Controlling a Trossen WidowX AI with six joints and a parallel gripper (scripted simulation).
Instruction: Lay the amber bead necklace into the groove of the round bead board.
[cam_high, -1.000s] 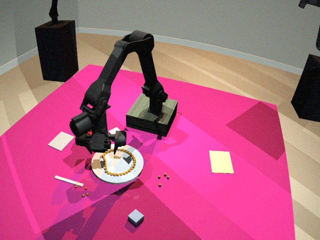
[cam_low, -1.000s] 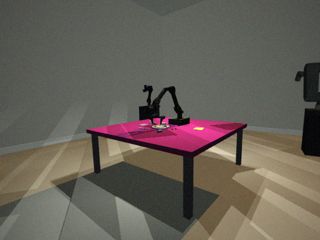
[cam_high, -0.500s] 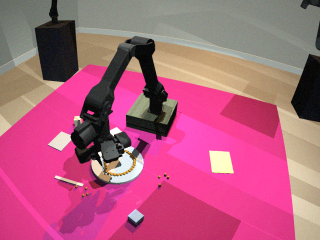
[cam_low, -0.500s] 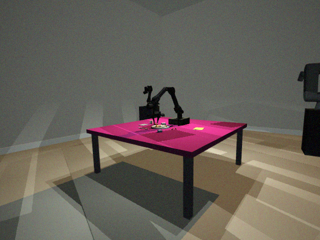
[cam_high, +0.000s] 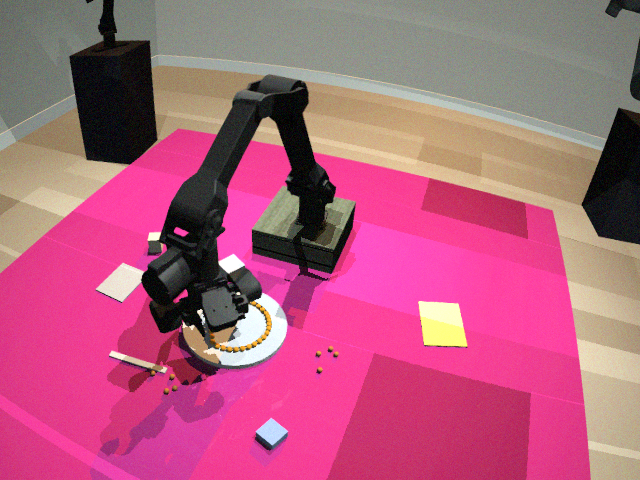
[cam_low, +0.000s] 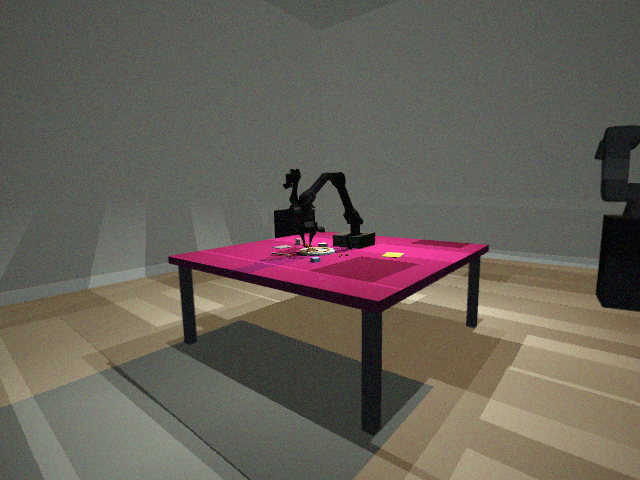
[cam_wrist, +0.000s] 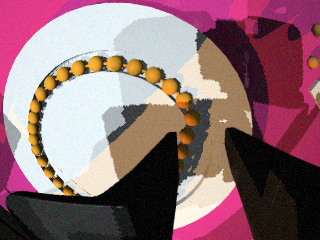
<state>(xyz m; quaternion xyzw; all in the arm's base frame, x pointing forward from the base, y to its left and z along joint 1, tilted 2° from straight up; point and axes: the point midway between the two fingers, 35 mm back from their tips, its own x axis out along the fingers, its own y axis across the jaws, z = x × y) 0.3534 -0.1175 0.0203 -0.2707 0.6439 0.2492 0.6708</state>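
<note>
Now: the round bead board 60 mm behind my gripper tip, 30 mm to the left of it and 30 mm below it. The rest, counted from my gripper tip: white block 210 mm behind, 30 mm to the right, 30 mm below; then blue block 160 mm ahead, 150 mm to the left, 30 mm below; then white strip 120 mm to the right, 80 mm ahead, 40 mm below.
</note>
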